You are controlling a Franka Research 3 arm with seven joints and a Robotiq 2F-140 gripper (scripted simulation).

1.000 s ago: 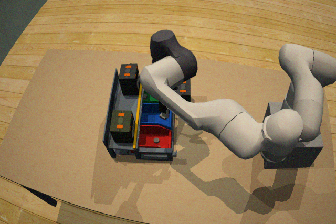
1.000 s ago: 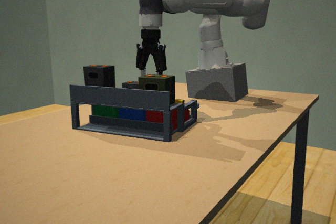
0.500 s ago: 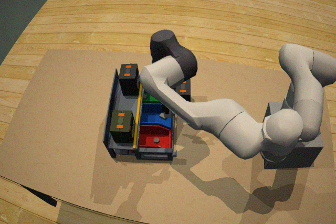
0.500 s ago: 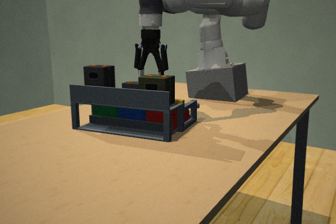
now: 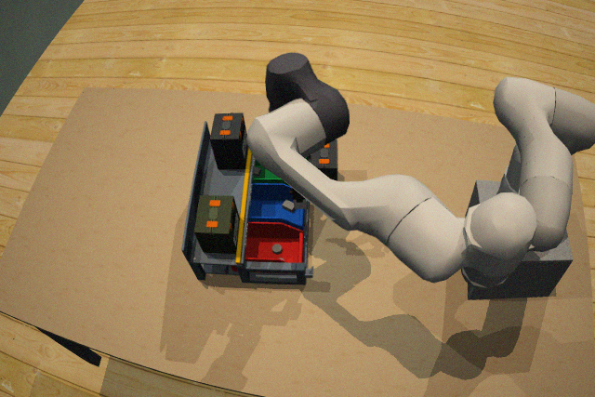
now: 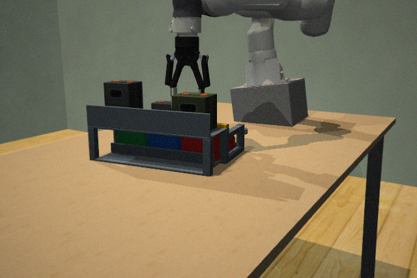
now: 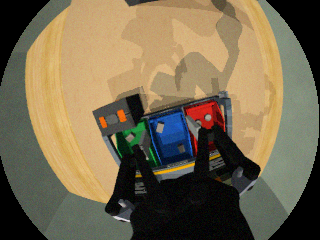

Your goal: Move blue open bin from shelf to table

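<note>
My gripper is now 8 cm short of the blue open bin and 11 cm above it. The rest, counted from my hand: yellow bar 13 cm ahead, 1 cm to the left, 4 cm below; then red bin 7 cm ahead, 12 cm to the left, 11 cm below; then green bin 8 cm ahead, 11 cm to the right, 11 cm below.
</note>
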